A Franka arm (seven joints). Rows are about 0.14 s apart.
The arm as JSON. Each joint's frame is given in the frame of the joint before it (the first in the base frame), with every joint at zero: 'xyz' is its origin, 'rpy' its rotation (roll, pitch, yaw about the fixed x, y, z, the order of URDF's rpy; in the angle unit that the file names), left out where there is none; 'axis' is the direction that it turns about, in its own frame. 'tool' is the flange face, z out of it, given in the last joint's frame.
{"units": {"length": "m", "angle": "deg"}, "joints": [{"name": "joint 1", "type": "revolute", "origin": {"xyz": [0.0, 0.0, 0.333], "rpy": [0.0, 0.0, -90.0]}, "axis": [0.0, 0.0, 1.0]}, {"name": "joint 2", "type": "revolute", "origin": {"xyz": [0.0, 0.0, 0.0], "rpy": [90.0, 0.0, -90.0]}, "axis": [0.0, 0.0, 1.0]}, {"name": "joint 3", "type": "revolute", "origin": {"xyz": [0.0, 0.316, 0.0], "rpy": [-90.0, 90.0, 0.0]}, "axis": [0.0, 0.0, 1.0]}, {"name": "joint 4", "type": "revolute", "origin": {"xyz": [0.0, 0.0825, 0.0], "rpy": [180.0, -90.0, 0.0]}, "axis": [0.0, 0.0, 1.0]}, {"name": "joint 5", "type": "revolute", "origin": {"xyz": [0.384, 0.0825, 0.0], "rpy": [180.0, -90.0, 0.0]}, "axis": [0.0, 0.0, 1.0]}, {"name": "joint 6", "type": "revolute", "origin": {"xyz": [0.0, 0.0, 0.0], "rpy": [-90.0, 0.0, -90.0]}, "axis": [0.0, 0.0, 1.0]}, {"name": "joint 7", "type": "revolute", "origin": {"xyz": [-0.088, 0.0, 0.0], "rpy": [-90.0, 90.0, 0.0]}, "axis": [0.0, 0.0, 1.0]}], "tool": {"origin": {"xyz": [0.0, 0.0, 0.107], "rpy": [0.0, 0.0, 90.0]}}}
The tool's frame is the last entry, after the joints.
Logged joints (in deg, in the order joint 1, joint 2, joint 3, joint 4, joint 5, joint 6, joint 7), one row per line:
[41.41, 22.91, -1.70, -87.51, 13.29, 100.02, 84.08]
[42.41, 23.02, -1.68, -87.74, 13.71, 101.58, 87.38]
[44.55, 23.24, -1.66, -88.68, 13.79, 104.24, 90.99]
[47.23, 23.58, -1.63, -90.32, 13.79, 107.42, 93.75]
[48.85, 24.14, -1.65, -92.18, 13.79, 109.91, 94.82]
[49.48, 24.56, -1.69, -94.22, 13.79, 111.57, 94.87]
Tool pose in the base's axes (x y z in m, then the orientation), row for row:
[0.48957, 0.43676, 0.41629, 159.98, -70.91, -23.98]
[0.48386, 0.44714, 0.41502, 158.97, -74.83, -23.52]
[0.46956, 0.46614, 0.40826, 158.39, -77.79, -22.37]
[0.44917, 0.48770, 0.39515, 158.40, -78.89, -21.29]
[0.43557, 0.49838, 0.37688, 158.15, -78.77, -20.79]
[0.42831, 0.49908, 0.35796, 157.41, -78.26, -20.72]
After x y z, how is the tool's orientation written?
As a rotation vector, in degrees.
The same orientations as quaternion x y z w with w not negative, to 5 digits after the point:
[0.90536, -0.40129, -0.13571, 0.02944]
[0.89652, -0.42201, -0.13264, 0.02383]
[0.89031, -0.43726, -0.12574, 0.01855]
[0.88861, -0.44257, -0.11944, 0.01541]
[0.88883, -0.44270, -0.11684, 0.01833]
[0.88898, -0.44198, -0.11702, 0.02611]

